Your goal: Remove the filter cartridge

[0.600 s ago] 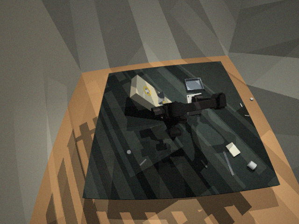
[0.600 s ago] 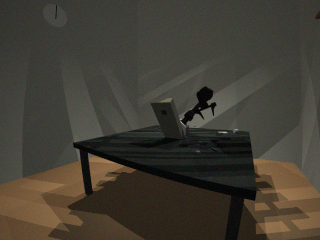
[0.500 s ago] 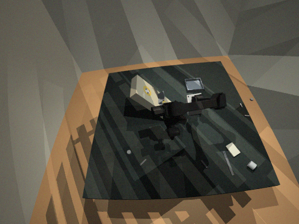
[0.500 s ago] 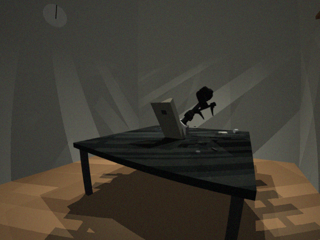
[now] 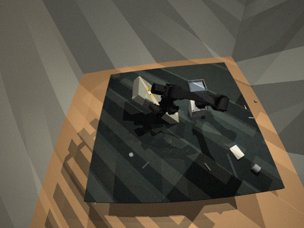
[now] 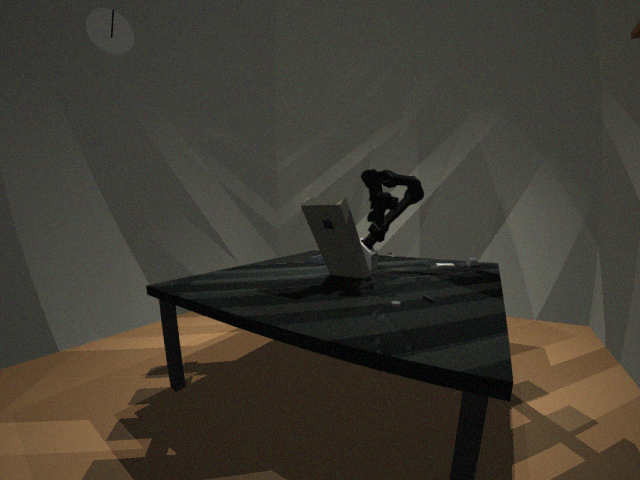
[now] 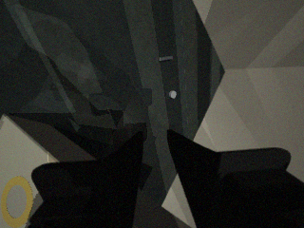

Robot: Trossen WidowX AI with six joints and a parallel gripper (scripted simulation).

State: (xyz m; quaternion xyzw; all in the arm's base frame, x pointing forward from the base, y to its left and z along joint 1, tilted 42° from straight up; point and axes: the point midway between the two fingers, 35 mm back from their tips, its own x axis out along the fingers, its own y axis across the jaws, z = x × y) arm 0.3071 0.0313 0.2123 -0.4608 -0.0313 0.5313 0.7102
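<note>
My gripper tip is 5 cm short of the round filter cartridge, 20 cm to the left of it and 3 cm below it. From my gripper tip the other things lie so: cream block: 50 cm behind, 21 cm to the left, 24 cm below; grey tray: 39 cm behind, 45 cm to the right, 23 cm below.
</note>
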